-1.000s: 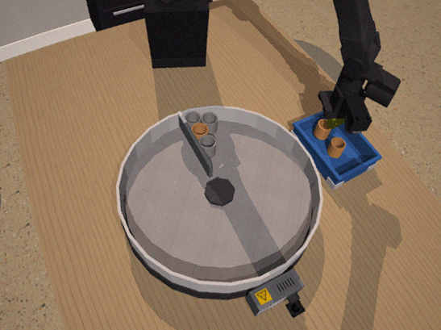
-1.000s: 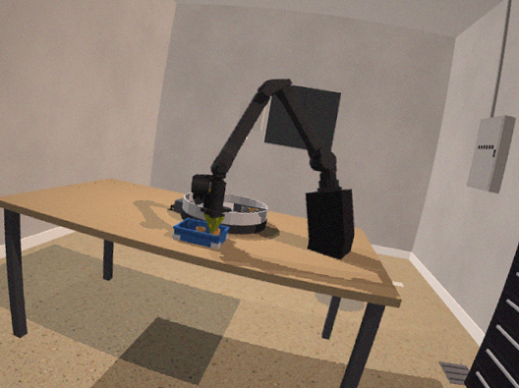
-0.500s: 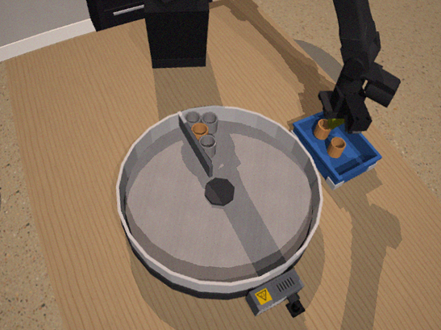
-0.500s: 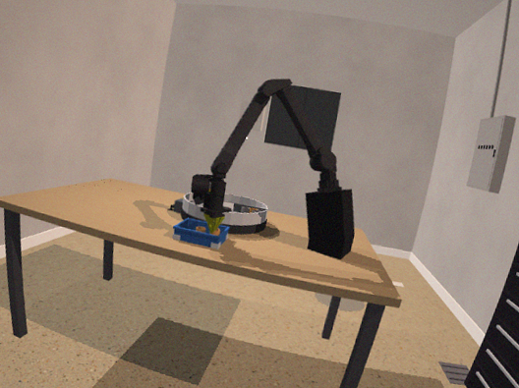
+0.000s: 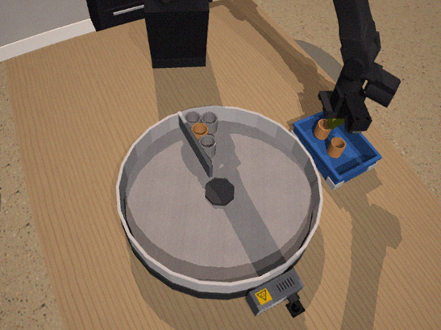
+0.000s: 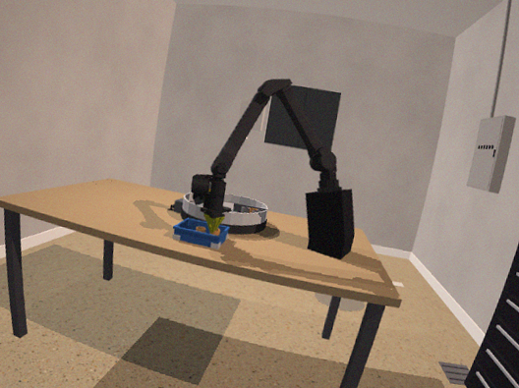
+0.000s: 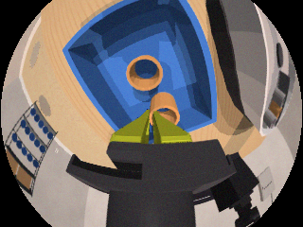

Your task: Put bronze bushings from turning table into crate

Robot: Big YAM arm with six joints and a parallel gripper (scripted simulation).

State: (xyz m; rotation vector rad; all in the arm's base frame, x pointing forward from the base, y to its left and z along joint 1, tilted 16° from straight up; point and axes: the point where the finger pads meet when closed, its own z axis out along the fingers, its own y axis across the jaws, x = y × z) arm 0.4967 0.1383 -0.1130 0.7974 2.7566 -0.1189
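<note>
Now: the crate 4 cm ahead of my hand, 2 cm to the right of it and 2 cm below it. From my hand the other things lie so: grey turning table 1 cm behind, 35 cm to the right.
</note>
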